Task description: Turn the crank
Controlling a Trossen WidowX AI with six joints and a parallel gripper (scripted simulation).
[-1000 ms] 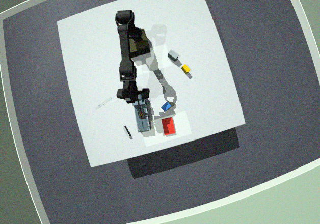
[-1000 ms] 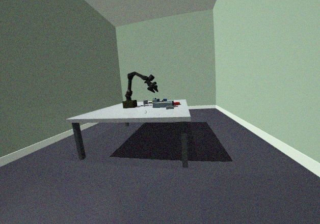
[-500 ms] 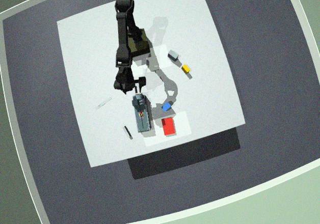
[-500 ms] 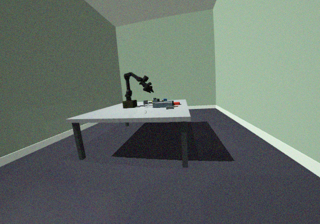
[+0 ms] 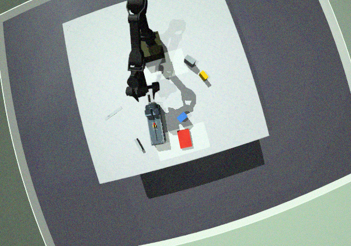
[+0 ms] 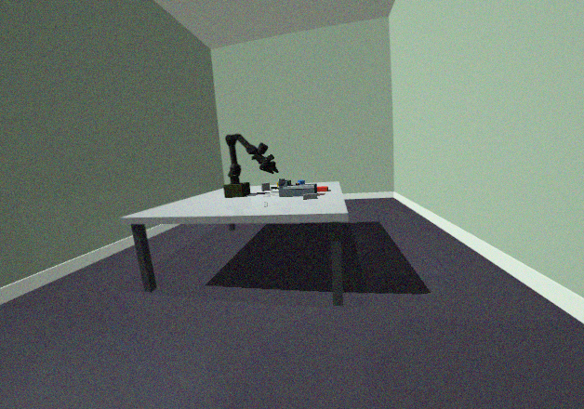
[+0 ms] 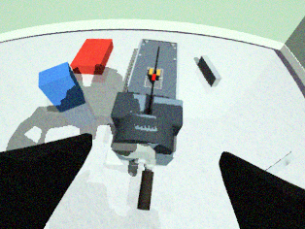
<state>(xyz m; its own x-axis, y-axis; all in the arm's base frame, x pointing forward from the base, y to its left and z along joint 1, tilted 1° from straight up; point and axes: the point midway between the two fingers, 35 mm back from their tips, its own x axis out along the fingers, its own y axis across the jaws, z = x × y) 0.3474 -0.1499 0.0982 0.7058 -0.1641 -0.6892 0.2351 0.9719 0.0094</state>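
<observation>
Now: gripper tip 11 cm above the crank handle, 2 cm past it and 1 cm to the right of it. Also, from my gripper tip: red pointer (14 cm ahead, 9 cm below, 2 cm to the right); then blue block (17 cm ahead, 16 cm to the left, 13 cm below); then pale strip (28 cm to the right, 17 cm below, 4 cm behind).
</observation>
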